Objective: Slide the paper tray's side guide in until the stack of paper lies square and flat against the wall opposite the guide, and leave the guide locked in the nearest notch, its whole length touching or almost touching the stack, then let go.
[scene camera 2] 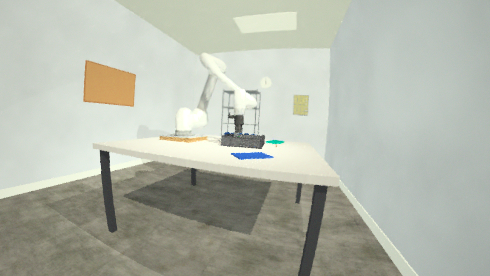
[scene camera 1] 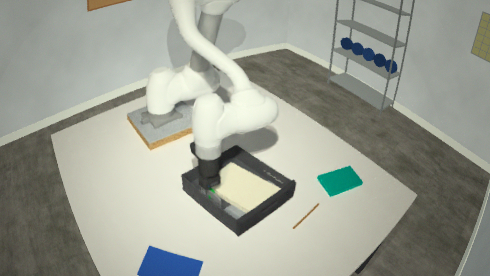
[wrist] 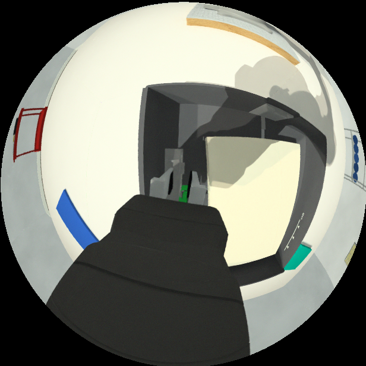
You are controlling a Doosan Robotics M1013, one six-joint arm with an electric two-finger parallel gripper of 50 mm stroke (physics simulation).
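Frame: origin at the arm's base, x ahead, y up, z right, level; metres.
Where they show: gripper, fingertip midpoint: (scene camera 1: 206, 191); arm's base, origin of the base link: (scene camera 2: 183, 135) (scene camera 1: 161, 116).
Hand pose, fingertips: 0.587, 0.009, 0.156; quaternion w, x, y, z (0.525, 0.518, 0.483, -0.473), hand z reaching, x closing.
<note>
Each offset is from my fingertips to the centre of the thing, as dx, dy, dz.
The black paper tray {+0.053, -0.002, -0.112} (scene camera 1: 210, 214) (scene camera 2: 242, 142) (wrist: 144, 135) stands on the table. The cream stack of paper {+0.057, -0.018, -0.132} (scene camera 1: 250, 187) (wrist: 255, 200) lies flat in it, toward the wall opposite the guide; I cannot tell whether it touches that wall squarely. The grey side guide {+0.024, -0.003, -0.005} (scene camera 1: 215, 199) (wrist: 174, 154) stands upright near the tray's other side, with a dark gap between it and the stack in the wrist view. A green part (wrist: 184, 194) shows by the fingers. My gripper (scene camera 1: 208, 190) (wrist: 181, 177) points down into the tray, shut on the guide; its lower grip is partly hidden.
A teal block {+0.311, -0.040, -0.509} (scene camera 1: 340, 181) (wrist: 298, 257) and a thin brown stick {+0.326, -0.046, -0.231} (scene camera 1: 306, 216) lie beside the tray. A blue sheet {+0.193, -0.045, +0.343} (scene camera 1: 171, 262) (scene camera 2: 252, 155) (wrist: 75, 217) lies near the table's edge. The arm's base stands on a wood-edged slab (scene camera 1: 172, 137) behind the tray.
</note>
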